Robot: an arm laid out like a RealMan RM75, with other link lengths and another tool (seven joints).
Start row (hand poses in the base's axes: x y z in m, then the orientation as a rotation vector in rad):
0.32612 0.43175 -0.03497 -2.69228 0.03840 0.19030
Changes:
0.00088 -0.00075 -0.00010 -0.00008 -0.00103 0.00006
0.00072 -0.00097 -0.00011 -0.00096 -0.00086 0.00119
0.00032 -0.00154 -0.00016 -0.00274 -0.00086 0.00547
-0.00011 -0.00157 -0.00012 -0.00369 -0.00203 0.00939
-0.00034 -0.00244 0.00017 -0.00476 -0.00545 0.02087
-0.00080 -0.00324 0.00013 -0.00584 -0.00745 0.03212
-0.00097 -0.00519 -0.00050 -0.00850 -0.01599 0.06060
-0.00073 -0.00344 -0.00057 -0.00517 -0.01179 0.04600
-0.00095 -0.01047 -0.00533 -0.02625 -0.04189 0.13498
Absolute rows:
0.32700 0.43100 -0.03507 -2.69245 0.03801 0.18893
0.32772 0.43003 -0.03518 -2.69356 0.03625 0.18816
0.32804 0.42849 -0.03534 -2.69672 0.02890 0.18876
0.32793 0.42692 -0.03546 -2.70114 0.01599 0.18900
0.32759 0.42448 -0.03529 -2.70743 -0.01339 0.18812
0.32679 0.42124 -0.03516 -2.71501 -0.05864 0.18791
0.32582 0.41605 -0.03566 -2.72525 -0.14520 0.18455
0.32509 0.41261 -0.03623 -2.73013 -0.21118 0.18220
0.32414 0.40214 -0.04156 -2.74846 -0.40814 0.16634

